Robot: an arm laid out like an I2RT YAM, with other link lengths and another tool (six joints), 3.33 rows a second.
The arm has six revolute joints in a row. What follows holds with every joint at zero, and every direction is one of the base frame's. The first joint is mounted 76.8 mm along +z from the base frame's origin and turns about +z. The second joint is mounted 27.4 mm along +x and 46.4 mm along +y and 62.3 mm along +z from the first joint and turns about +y. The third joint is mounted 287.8 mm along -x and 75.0 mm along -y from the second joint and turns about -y. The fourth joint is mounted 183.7 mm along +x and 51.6 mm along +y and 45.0 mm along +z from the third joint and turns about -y. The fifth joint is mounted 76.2 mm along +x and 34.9 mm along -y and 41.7 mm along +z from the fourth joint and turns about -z. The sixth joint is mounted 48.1 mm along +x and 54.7 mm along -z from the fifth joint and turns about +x. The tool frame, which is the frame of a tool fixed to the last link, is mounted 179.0 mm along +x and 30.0 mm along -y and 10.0 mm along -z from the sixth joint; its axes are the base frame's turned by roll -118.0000, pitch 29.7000 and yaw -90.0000 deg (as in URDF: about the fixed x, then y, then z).
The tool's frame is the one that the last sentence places.
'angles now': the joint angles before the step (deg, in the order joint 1, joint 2, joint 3, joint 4, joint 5, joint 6). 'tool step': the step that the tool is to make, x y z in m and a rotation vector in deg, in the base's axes. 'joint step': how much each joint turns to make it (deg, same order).
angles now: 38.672 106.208 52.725 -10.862 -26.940 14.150
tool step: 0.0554 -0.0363 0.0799 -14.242 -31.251 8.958
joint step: 6.676 -14.507 4.489 -9.543 26.059 -18.403
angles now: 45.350 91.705 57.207 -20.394 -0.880 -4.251
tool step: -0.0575 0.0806 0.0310 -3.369 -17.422 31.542
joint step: 15.723 -4.611 -5.276 8.527 2.271 -22.329
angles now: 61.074 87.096 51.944 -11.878 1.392 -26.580
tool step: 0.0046 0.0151 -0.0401 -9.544 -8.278 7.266
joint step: 4.004 8.745 -2.719 7.531 6.692 -10.174
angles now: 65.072 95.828 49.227 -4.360 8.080 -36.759
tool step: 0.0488 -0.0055 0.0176 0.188 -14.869 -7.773
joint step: 1.780 4.053 -4.494 15.434 16.401 -2.164
